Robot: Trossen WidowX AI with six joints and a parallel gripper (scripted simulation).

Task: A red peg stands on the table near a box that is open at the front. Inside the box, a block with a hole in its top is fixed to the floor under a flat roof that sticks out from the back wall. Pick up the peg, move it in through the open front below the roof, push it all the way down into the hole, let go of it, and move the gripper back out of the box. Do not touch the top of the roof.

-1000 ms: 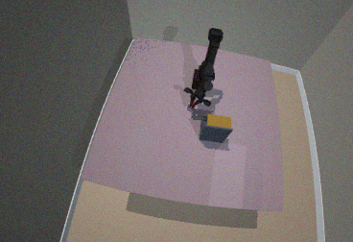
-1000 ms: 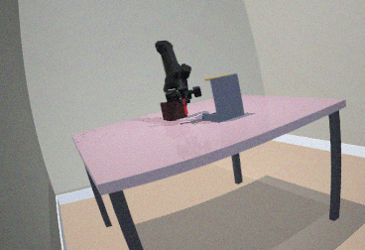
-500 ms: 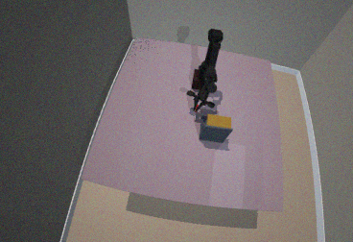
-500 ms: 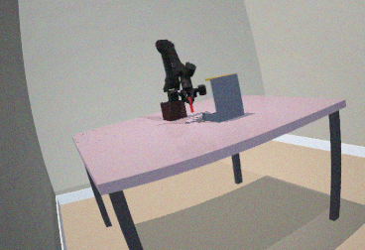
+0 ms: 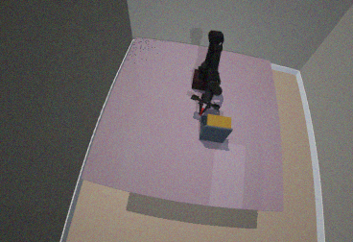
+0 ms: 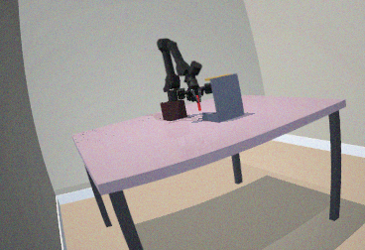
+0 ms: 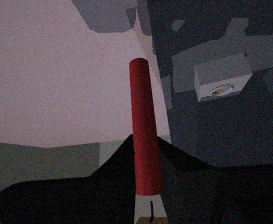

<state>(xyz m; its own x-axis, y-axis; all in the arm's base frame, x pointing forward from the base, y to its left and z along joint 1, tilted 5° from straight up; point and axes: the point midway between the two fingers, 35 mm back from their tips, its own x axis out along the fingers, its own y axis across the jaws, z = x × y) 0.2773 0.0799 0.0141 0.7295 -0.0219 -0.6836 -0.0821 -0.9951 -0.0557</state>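
Right now the yellow roof is 60 mm ahead of my gripper tip, 120 mm to the left of it and 110 mm above it. The rest, counted from my gripper tip: red peg (30 mm behind, 10 mm below).
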